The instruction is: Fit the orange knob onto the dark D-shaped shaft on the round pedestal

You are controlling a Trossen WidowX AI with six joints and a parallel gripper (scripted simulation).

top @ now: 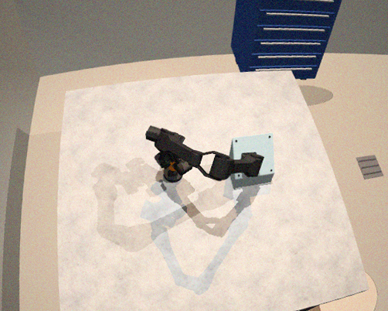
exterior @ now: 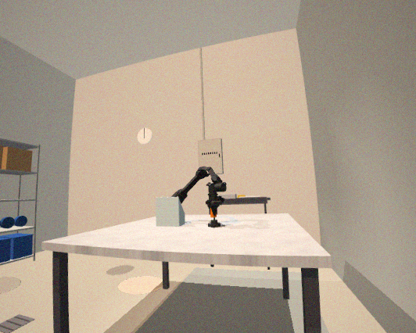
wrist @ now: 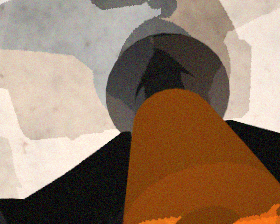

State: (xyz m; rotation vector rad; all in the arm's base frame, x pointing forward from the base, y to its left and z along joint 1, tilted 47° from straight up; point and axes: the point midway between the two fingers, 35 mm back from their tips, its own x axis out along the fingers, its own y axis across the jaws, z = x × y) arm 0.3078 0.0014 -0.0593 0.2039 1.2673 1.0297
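My gripper tip is now 20 mm below the orange knob. Round my gripper tip: round pedestal: 40 mm below.
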